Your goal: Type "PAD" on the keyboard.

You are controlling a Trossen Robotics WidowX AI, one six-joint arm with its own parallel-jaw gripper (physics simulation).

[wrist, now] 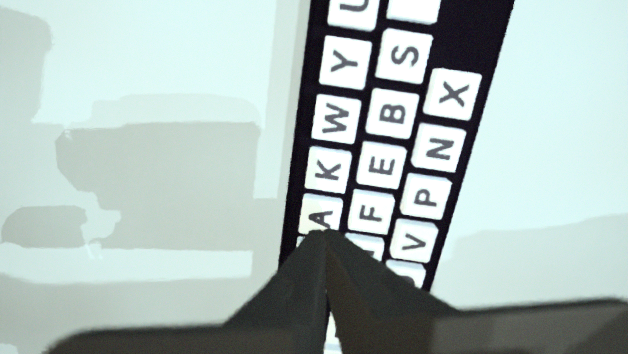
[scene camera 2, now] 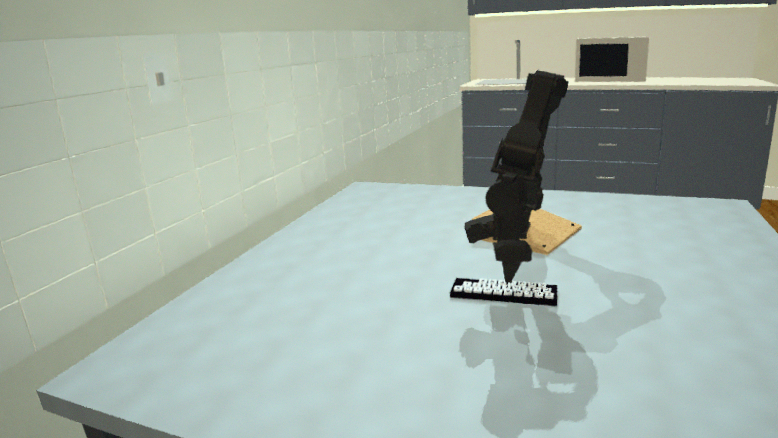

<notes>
In view: the gripper (scene camera 2: 508,282), a key (wrist: 318,212) and a key (wrist: 425,196).
The gripper is seen too in the wrist view (wrist: 322,241).
</notes>
